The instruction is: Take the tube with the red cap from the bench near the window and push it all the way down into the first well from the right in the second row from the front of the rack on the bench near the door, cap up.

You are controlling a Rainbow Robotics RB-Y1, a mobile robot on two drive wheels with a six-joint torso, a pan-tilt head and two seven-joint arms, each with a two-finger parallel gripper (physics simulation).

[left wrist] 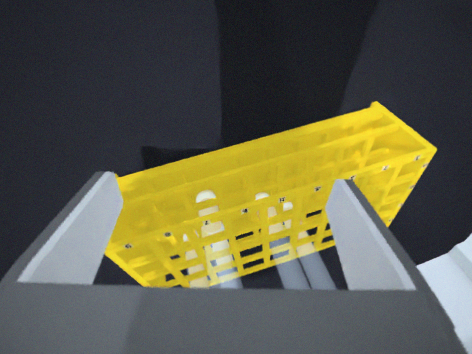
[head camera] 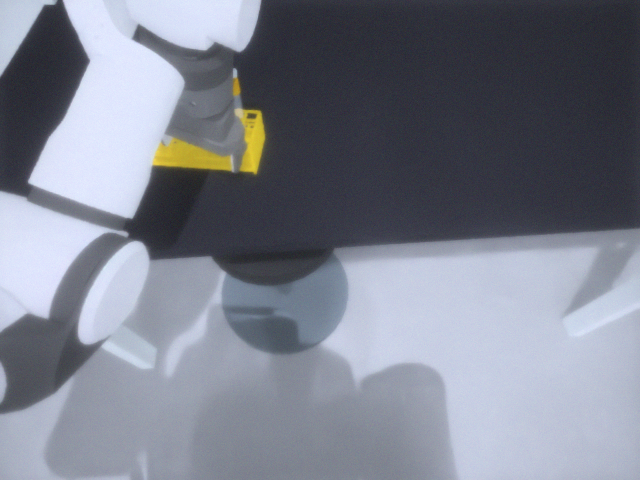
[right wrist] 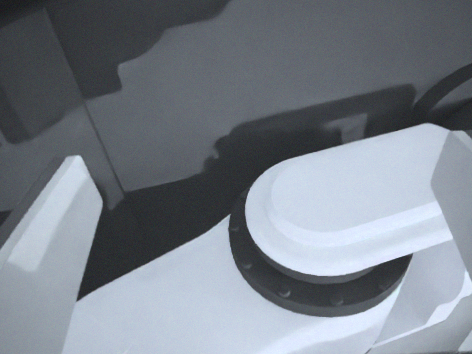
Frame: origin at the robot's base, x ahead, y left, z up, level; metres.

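Seen in the pictures: left gripper, between the fingertips: [left wrist: 225,190] [head camera: 202,154]; right gripper, between the fingertips: [right wrist: 261,168].
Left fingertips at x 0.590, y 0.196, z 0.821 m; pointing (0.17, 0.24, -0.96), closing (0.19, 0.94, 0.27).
Note:
Offsets run from my left fingertips to a thing's top centre. "pt": to the spot under its first point. Level surfaces: height alone.
A yellow rack {0.067 m ahead, 0.027 m left, 0.001 m down} [head camera: 253,149] [left wrist: 280,145] stands on a dark bench top {0.059 m down} [head camera: 439,129] [left wrist: 100,75], partly hidden by my left arm in the head view. Several tubes stand in it; their pale bodies show at the lower middle of the left wrist view, their caps hidden behind my gripper body. No red cap shows. An orange cap {pt 0.090 m ahead, 0.047 m right, 0.056 m up} [head camera: 236,86] shows beside my left wrist. My left gripper [head camera: 201,155] [left wrist: 225,190] is open and empty over the rack, its fingers either side of the tubes in its own view. My right gripper [right wrist: 261,168] is open and empty, away from the rack.
The bench's front edge crosses the head view below the rack. Pale legs [head camera: 129,348] [head camera: 602,310] and a round blue-grey disc [head camera: 320,315] show below that edge. White robot body parts {pt 0.838 m back, 0.295 m right, 0.535 m down} [right wrist: 350,190] fill the lower right wrist view, beyond the fingers.

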